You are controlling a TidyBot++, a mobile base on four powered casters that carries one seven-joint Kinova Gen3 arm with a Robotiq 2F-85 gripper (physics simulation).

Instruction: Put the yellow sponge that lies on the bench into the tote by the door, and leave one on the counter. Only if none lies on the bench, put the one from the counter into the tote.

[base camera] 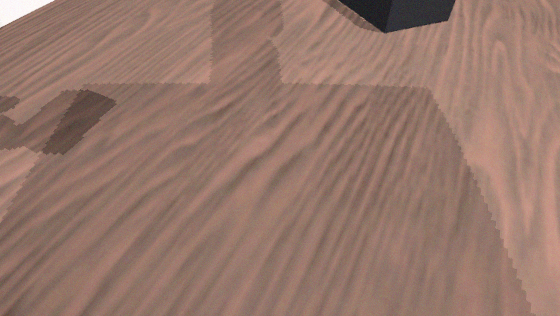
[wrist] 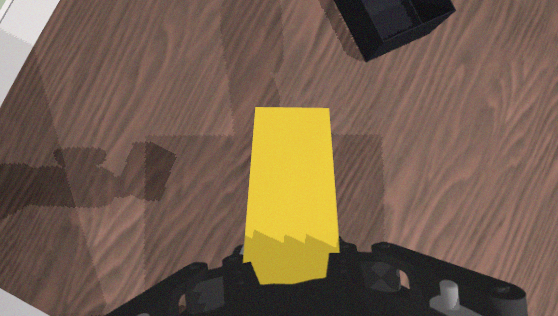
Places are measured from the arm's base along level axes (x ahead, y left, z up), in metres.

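Where they show: gripper, fingertip midpoint: [wrist: 288, 246].
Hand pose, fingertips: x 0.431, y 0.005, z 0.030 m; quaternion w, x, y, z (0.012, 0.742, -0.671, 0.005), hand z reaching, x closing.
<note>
Things, the pixels of their centre, and the offset from my fingertips. "spot": a spot on its surface instead. Level surfaces: height alone.
- yellow sponge at the middle of its body: [wrist: 290, 200] 0.034 m ahead, 0.001 m right, 0.013 m up
- black tote at a spot on its surface: [base camera: 400, 15] spot: 0.349 m ahead, 0.268 m right, 0.390 m down
- wooden floor at its surface level: 0.426 m down
The yellow sponge [wrist: 292, 175] is held between the fingers of my gripper [wrist: 288, 246], which is shut on it. The sponge points away from the gripper, above the floor, in the wrist view. The black tote [base camera: 400, 15] [wrist: 367, 30] stands on the floor; part of it shows at the top, right of the middle, in both views. In the wrist view its open inside shows in part, and the sponge is below and left of it in the picture, apart from it. The bench and the counter do not show in either view.
The wooden floor [base camera: 280, 200] [wrist: 450, 150] carries shadows of the base and arm. A white strip [wrist: 25, 35] runs along the floor's edge at the upper left of the wrist view. A pale surface shows at the top left corner of the base view.
</note>
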